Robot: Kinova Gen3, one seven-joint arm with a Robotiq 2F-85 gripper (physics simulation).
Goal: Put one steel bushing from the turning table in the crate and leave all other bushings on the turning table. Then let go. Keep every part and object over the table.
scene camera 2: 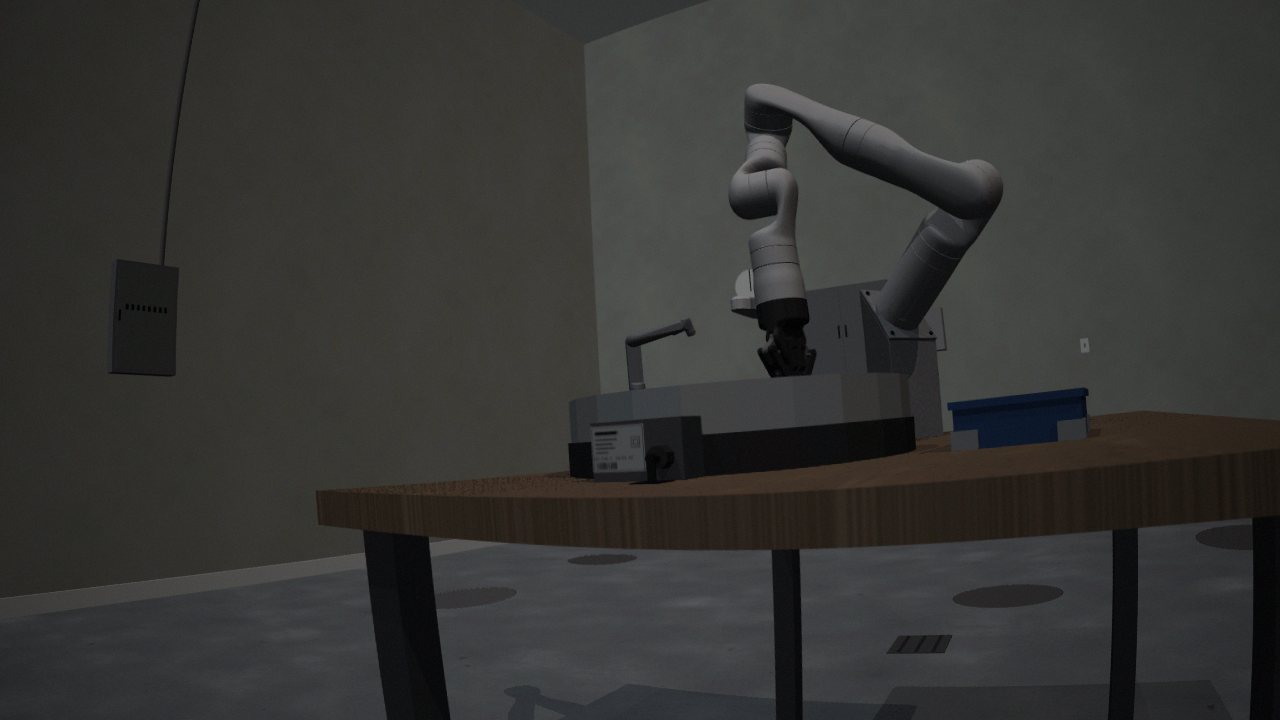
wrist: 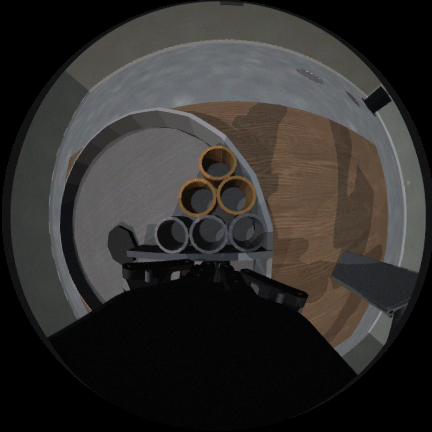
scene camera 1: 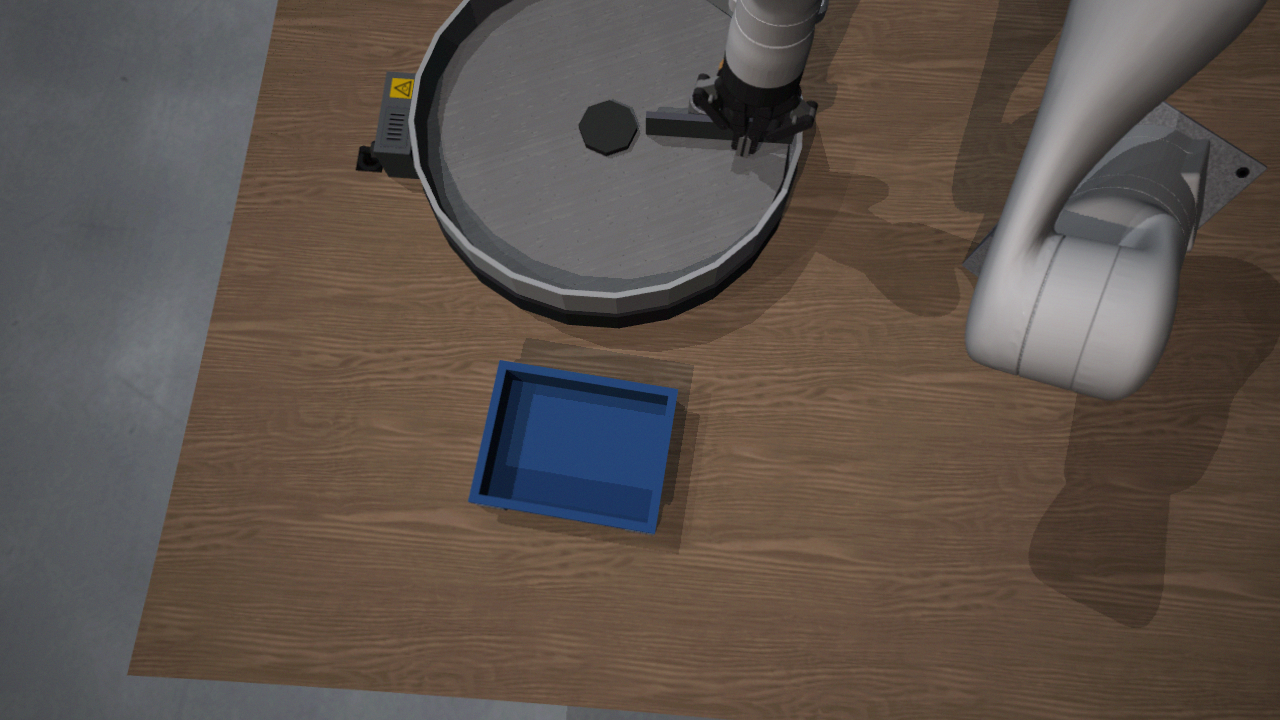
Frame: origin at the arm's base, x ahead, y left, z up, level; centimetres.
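Where they show: gripper, fingertip midpoint: [wrist: 216, 261] [scene camera 1: 743, 149]; arm's base, origin of the base link: [scene camera 2: 897, 312] [scene camera 1: 1139, 179].
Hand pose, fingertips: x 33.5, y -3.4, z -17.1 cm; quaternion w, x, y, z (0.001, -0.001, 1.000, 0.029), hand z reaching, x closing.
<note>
Things, the pixels of their centre, and the offset from my fingertips. "*": a spot on its surface instead. Level surfaces: height alone.
- straight bar, surface spot: [scene camera 1: 675, 125] [wrist: 152, 255] * dz +1.9, dx +7.7, dy +0.3 cm
- blue crate, body centre: [scene camera 1: 577, 448] [scene camera 2: 1026, 417] dz -3.4, dx +8.1, dy +36.2 cm
- dark hub, body centre: [scene camera 1: 607, 128] [wrist: 120, 245] dz -0.2, dx +15.1, dy +1.5 cm
- grey box with a warning label, surface spot: [scene camera 2: 646, 447] * dz -2.7, dx +39.7, dy +7.9 cm
- wooden table, its level: dz -5.9 cm
The round turning table [scene camera 1: 554, 223] [scene camera 2: 805, 400] [wrist: 110, 165] has a raised rim. In the wrist view three grey steel bushings stand upright in a row: a left one [wrist: 158, 235], a middle one [wrist: 193, 235] and a right one [wrist: 263, 234]. They are beside a straight bar [scene camera 1: 675, 125] [wrist: 165, 255]. Three orange bushings [wrist: 202, 169] [wrist: 182, 205] [wrist: 254, 200] stand behind them. My gripper [scene camera 1: 743, 150] [scene camera 2: 787, 371] [wrist: 216, 261] is shut and empty, on the side of the bar away from the bushings. The blue crate [scene camera 1: 581, 438] [scene camera 2: 1020, 420] is empty.
A dark hub [scene camera 1: 608, 127] [wrist: 121, 244] is at the turning table's middle. A grey box with a warning label [scene camera 1: 393, 125] [scene camera 2: 646, 447] is attached at its side. The crate stands apart from the turning table on the wooden table [scene camera 1: 358, 573].
</note>
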